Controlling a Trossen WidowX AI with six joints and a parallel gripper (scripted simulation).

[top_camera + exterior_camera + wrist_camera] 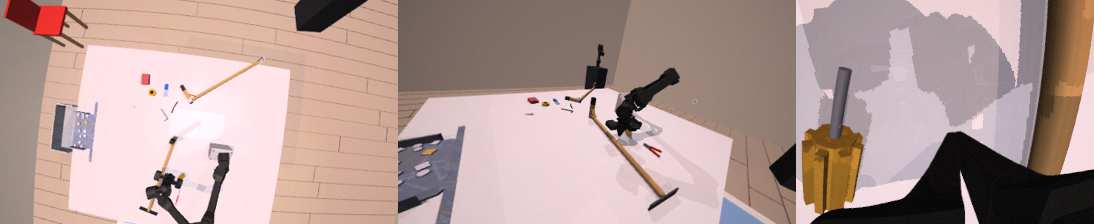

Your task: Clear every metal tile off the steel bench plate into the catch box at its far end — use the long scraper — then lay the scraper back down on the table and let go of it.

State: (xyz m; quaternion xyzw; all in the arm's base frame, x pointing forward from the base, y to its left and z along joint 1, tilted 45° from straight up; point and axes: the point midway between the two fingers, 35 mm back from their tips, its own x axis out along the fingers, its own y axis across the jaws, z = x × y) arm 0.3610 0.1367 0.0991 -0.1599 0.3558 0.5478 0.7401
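Right now the yellow tool is 7 cm behind my gripper tip, 2 cm to the left of it and 1 cm above it. The rest, counted from my gripper tip: hex key (4 cm ahead, 41 cm to the right, 1 cm below); yellow ring (13 cm ahead, 58 cm to the right); blue-white piece (3 cm ahead, 60 cm to the right, 1 cm below).
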